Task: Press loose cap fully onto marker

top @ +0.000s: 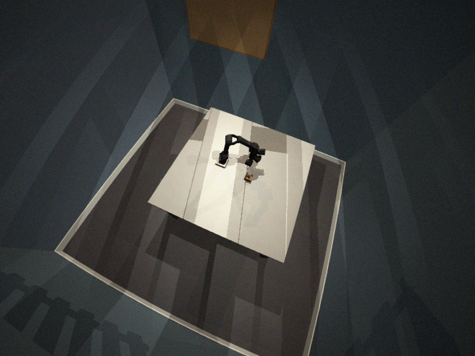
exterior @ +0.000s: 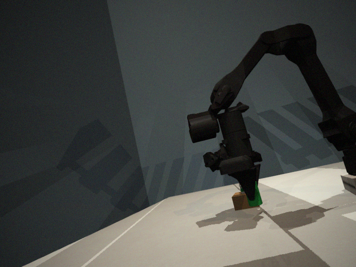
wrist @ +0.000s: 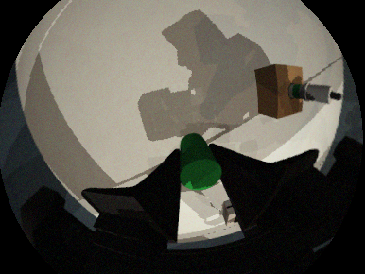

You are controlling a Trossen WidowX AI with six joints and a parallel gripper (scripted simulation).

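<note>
Now: the brown holder block 5 cm ahead of my gripper tip, 15 cm to the right of it and 3 cm below it. Round my gripper tip: green cap (1 cm above).
</note>
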